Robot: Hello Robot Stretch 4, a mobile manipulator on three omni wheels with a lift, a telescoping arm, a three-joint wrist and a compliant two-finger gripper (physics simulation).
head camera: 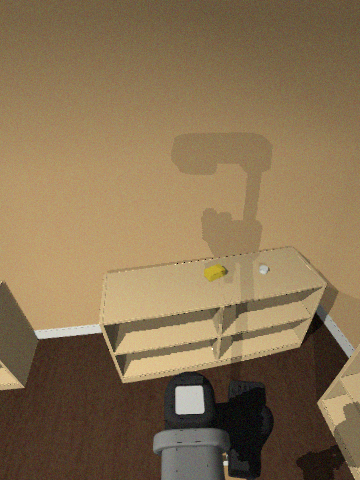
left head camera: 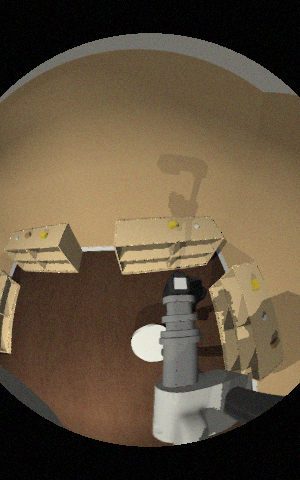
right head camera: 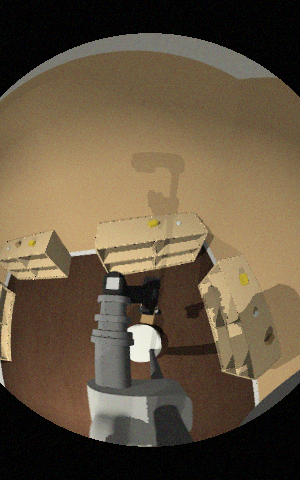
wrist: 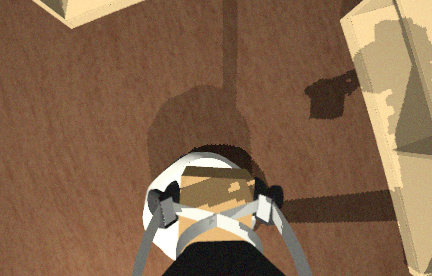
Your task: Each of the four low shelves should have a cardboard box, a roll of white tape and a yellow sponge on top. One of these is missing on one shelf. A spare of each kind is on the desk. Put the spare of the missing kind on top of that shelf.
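Pixels of known places: gripper, fingertip midpoint: (wrist: pixel 215 193); robot's base, origin of the base link: (left head camera: pixel 151 341) (right head camera: pixel 140 341).
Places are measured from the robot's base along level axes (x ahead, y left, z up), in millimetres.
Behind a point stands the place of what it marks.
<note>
My gripper (right head camera: pixel 149 311) {x 217, y -87, z 820 mm} (wrist: pixel 215 193) {x 217, y -87, z 820 mm} is shut on a cardboard box (right head camera: pixel 147 318) {x 174, y -80, z 860 mm} (wrist: pixel 217 187) {x 232, y -92, z 862 mm}, held above the floor in front of the middle low shelf (head camera: pixel 150 297) {x 999, y 178, z 582 mm} (left head camera: pixel 142 232) {x 1024, y 144, z 582 mm} (right head camera: pixel 117 235) {x 997, y 195, z 583 mm}. On that shelf's top lie a yellow sponge (head camera: pixel 215 272) {x 1122, y -173, z 628 mm} (left head camera: pixel 173 225) {x 1117, y -180, z 618 mm} (right head camera: pixel 154 223) {x 1123, y -189, z 619 mm} and a roll of white tape (head camera: pixel 264 269) {x 1150, y -459, z 606 mm} (left head camera: pixel 197 226) {x 1147, y -468, z 602 mm} (right head camera: pixel 179 223) {x 1141, y -470, z 599 mm}; no box shows there. The right shelf (left head camera: pixel 262 350) {x -253, y -915, z 583 mm} (right head camera: pixel 260 352) {x -320, y -965, z 583 mm} bears a sponge (left head camera: pixel 255 284) {x 390, y -940, z 627 mm} (right head camera: pixel 243 279) {x 388, y -934, z 628 mm}, tape (left head camera: pixel 265 316) {x 58, y -990, z 607 mm} (right head camera: pixel 255 311) {x 71, y -976, z 606 mm} and a box (left head camera: pixel 274 341) {x -222, y -1051, z 625 mm} (right head camera: pixel 269 336) {x -212, y -1063, z 626 mm}. The desk does not show.
The left shelf (left head camera: pixel 57 232) {x 976, y 1181, z 582 mm} (right head camera: pixel 45 237) {x 1012, y 1179, z 583 mm} bears tape (left head camera: pixel 17 238) {x 828, y 1991, z 587 mm}, a box (left head camera: pixel 28 234) {x 890, y 1700, z 617 mm} and a sponge (left head camera: pixel 44 235) {x 891, y 1341, z 613 mm}. Part of another shelf (left head camera: pixel 7 315) {x -291, y 2195, z 51 mm} (right head camera: pixel 6 320) {x -222, y 2172, z 52 mm} shows at the far left; its top is hidden. A white disc (left head camera: pixel 145 342) {x 1, y 64, z 187 mm} (right head camera: pixel 145 345) {x -26, y -51, z 187 mm} lies below my arm.
</note>
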